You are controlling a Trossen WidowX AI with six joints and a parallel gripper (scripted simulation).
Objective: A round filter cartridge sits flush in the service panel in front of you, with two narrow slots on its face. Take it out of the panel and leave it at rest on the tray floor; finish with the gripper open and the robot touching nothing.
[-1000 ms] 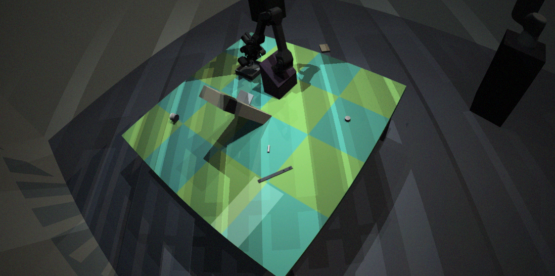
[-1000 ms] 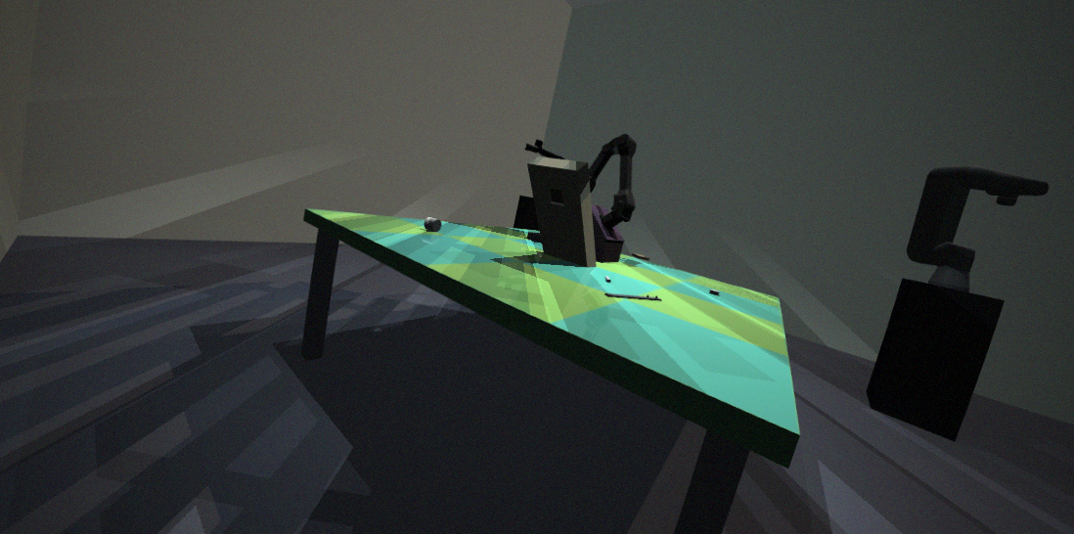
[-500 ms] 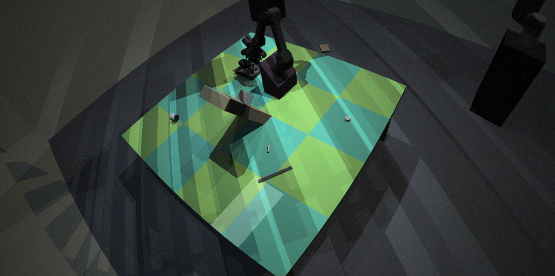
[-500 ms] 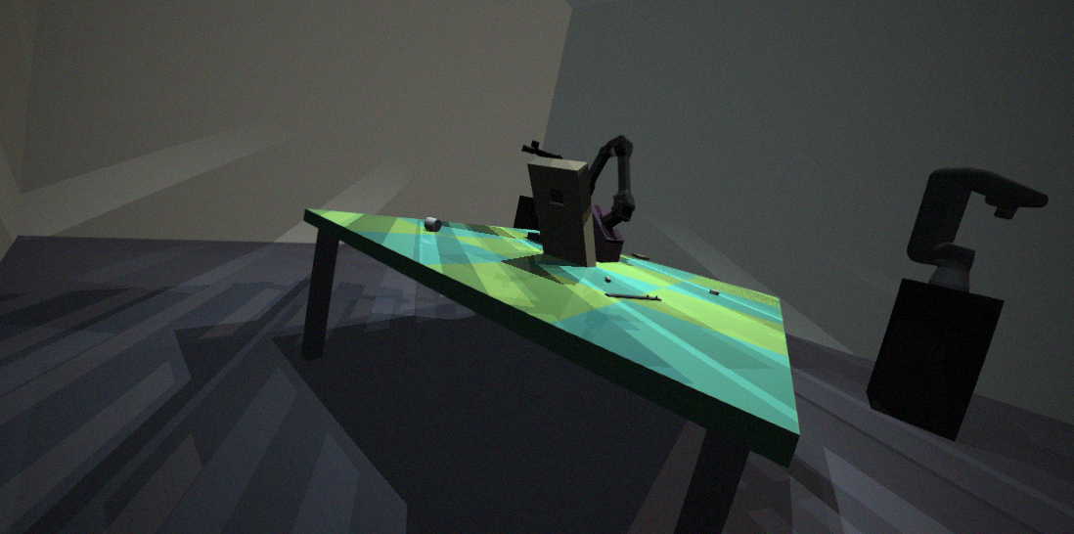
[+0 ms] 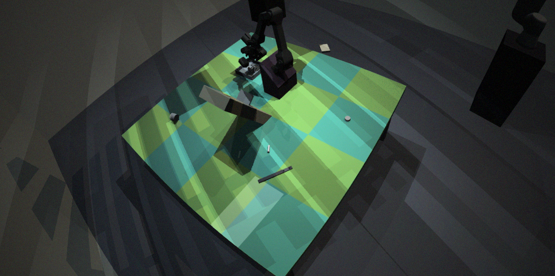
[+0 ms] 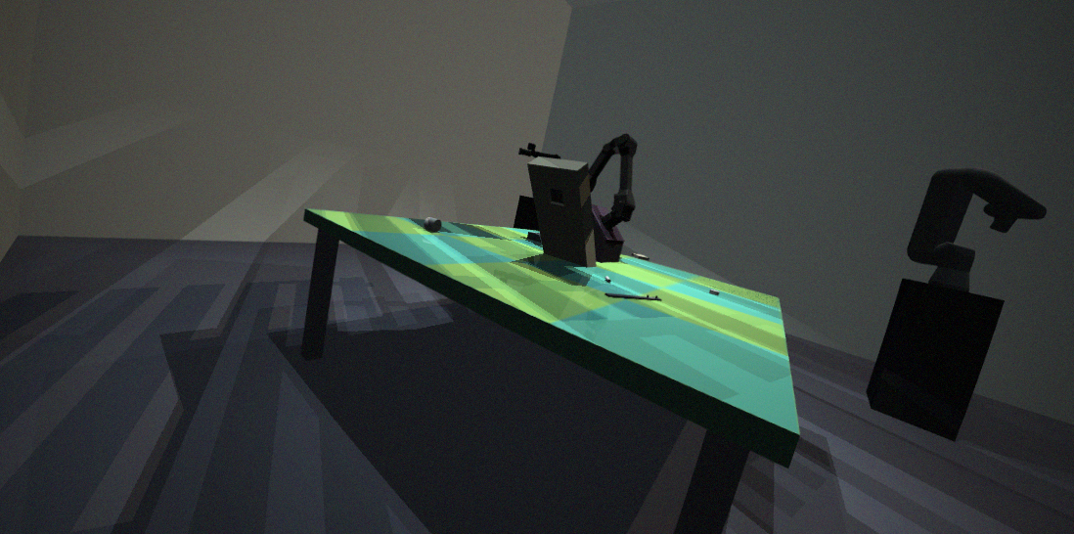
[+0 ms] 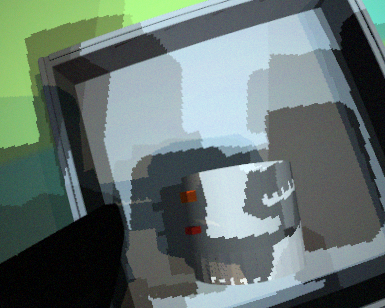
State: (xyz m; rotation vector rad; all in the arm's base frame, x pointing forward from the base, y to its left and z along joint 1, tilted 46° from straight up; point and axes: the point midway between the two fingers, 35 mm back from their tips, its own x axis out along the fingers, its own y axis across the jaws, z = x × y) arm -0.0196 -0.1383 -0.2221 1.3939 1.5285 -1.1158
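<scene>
The round grey filter cartridge is 1 cm ahead of my gripper tip, 1 cm to the left of it and 3 cm below it. The rest, counted from my gripper tip: small pale peg: 37 cm ahead, 53 cm to the left, 6 cm below; then square grey tray: 1 cm to the right, 5 cm below; then service panel: 34 cm ahead, 31 cm to the left, 9 cm above.
</scene>
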